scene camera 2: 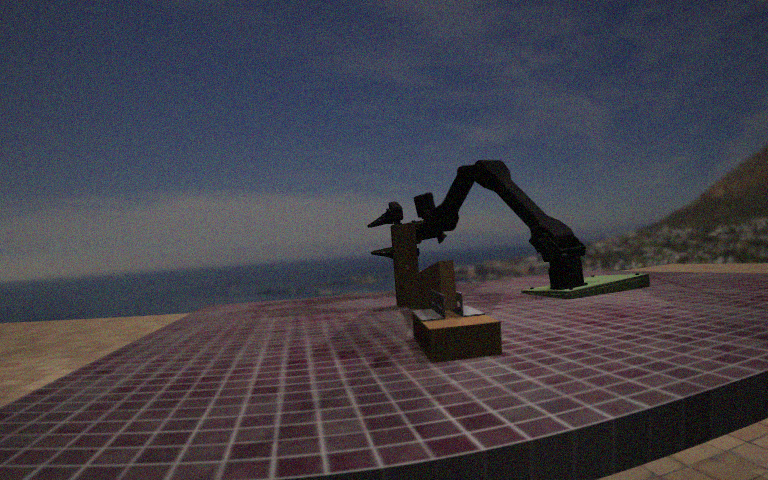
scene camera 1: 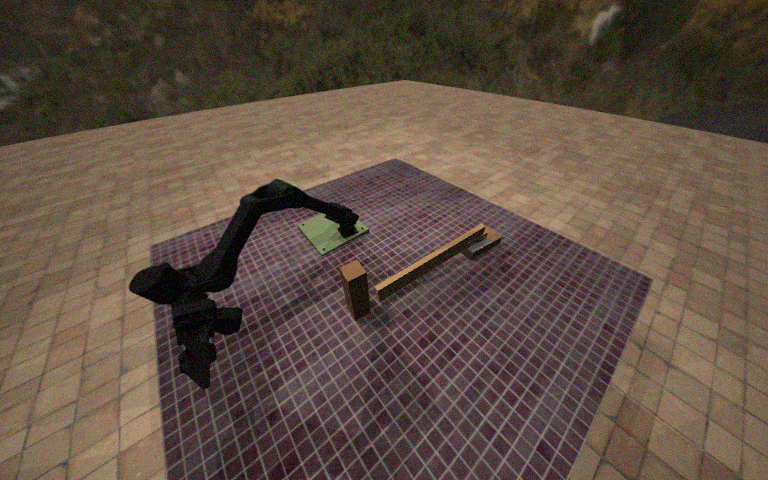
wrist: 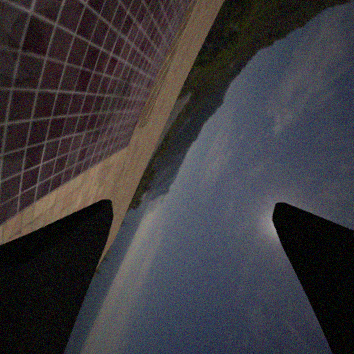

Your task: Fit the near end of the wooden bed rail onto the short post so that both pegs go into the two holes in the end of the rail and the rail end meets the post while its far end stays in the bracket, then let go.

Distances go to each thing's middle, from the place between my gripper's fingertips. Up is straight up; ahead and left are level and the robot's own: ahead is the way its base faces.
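Short post (scene camera 2: 404, 246): 70 mm behind my hand, 70 mm below, 320 mm to the left. Wooden bed rail (scene camera 2: 440, 277): 610 mm to the left of my hand, 70 mm behind, 110 mm below.
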